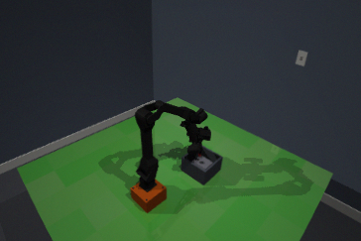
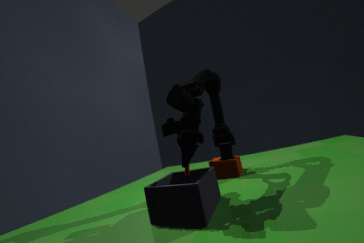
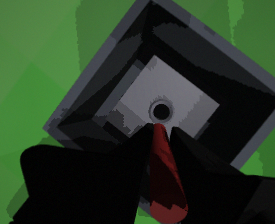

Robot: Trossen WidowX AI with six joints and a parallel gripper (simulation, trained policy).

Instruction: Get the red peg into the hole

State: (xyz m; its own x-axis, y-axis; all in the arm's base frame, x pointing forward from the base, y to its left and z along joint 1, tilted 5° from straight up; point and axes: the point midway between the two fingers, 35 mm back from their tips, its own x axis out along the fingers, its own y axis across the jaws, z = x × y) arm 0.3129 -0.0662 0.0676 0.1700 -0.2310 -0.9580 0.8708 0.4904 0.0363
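My gripper tip is 1 cm past the red peg, 1 cm to the right of it and 1 cm below it. Round my gripper tip: dark box (1 cm to the right, 10 cm below); grey plate (1 cm to the right, 8 cm below).
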